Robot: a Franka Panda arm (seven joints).
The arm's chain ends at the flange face. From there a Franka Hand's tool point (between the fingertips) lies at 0.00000 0.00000 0.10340 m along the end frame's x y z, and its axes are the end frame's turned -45 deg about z.
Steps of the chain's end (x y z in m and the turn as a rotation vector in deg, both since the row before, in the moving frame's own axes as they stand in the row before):
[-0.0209, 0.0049, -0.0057, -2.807, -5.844, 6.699]
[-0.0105, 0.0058, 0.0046, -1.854, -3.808, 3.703]
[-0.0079, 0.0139, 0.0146, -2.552, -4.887, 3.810]
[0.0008, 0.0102, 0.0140, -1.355, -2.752, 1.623]
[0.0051, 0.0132, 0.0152, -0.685, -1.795, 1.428]
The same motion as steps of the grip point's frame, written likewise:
[-0.0290, -0.0158, -0.0064, 2.147, -6.117, 6.699]
[-0.0187, -0.0060, 0.0043, 1.382, -4.004, 3.703]
[-0.0248, 0.0010, 0.0141, 1.651, -5.260, 3.810]
[-0.0119, 0.0059, 0.0139, 0.988, -2.904, 1.623]
[-0.0089, 0.0115, 0.0151, 0.785, -1.754, 1.428]

